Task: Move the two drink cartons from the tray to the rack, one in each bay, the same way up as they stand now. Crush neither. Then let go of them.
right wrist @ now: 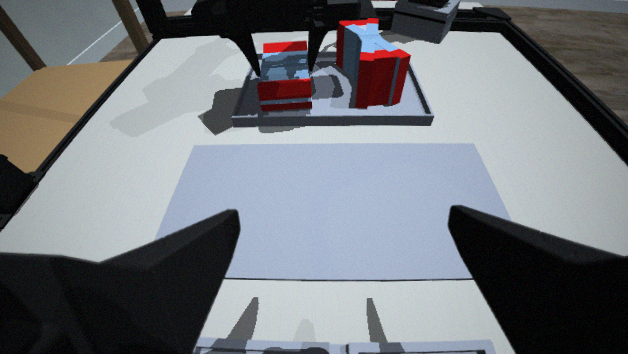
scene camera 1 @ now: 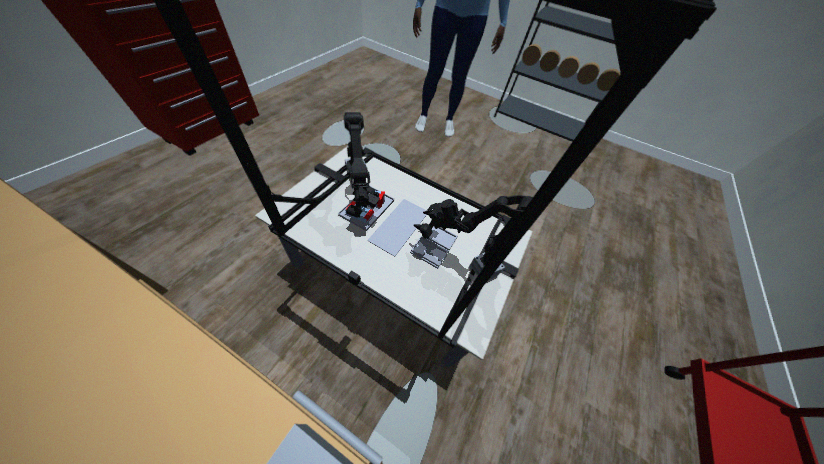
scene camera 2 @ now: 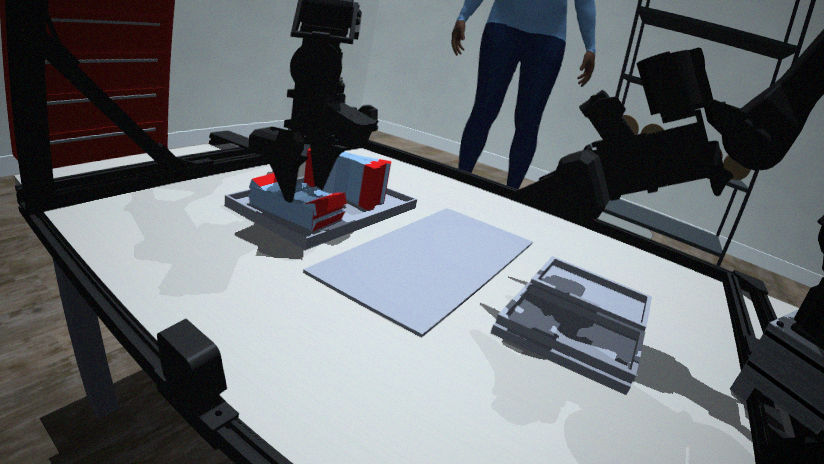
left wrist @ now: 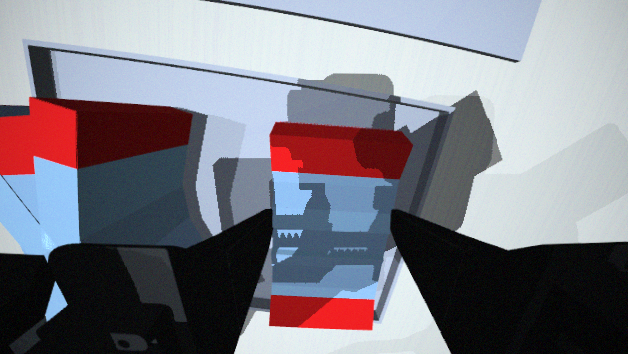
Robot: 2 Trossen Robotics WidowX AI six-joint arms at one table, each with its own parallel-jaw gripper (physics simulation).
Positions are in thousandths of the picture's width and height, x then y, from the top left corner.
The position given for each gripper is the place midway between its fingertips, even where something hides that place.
Observation:
The right gripper (scene camera 2: 641, 406) is open, holding nothing. Also in view: the left gripper (scene camera 2: 370, 421), a grey mat (scene camera 1: 478, 503) and a grey tray (scene camera 2: 431, 471).
The left gripper shows as well in the right wrist view (right wrist: 453, 205) and in the left wrist view (left wrist: 528, 612). The right gripper also shows in the right wrist view (right wrist: 547, 617). The grey mat also shows in the right wrist view (right wrist: 537, 597) and in the left wrist view (left wrist: 805, 106).

